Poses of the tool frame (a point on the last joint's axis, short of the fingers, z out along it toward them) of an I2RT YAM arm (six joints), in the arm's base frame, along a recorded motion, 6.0 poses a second.
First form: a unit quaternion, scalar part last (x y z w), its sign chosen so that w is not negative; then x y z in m.
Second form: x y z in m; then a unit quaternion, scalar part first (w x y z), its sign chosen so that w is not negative. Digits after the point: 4 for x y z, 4 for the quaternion.
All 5 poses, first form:
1: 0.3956, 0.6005, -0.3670, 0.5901, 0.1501, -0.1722, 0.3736
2: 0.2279, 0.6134, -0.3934, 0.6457, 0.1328, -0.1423, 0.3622
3: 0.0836, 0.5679, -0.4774, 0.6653, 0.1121, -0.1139, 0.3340
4: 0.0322, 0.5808, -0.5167, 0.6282, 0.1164, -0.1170, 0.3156
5: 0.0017, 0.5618, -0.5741, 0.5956, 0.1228, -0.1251, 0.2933
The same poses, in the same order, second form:
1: 0.1501, -0.1722, 0.3736, 0.5901, 0.3956, 0.6005, -0.3670
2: 0.1328, -0.1423, 0.3622, 0.6457, 0.2279, 0.6134, -0.3934
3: 0.1121, -0.1139, 0.3340, 0.6653, 0.0836, 0.5679, -0.4774
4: 0.1164, -0.1170, 0.3156, 0.6282, 0.0322, 0.5808, -0.5167
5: 0.1228, -0.1251, 0.2933, 0.5956, 0.0017, 0.5618, -0.5741
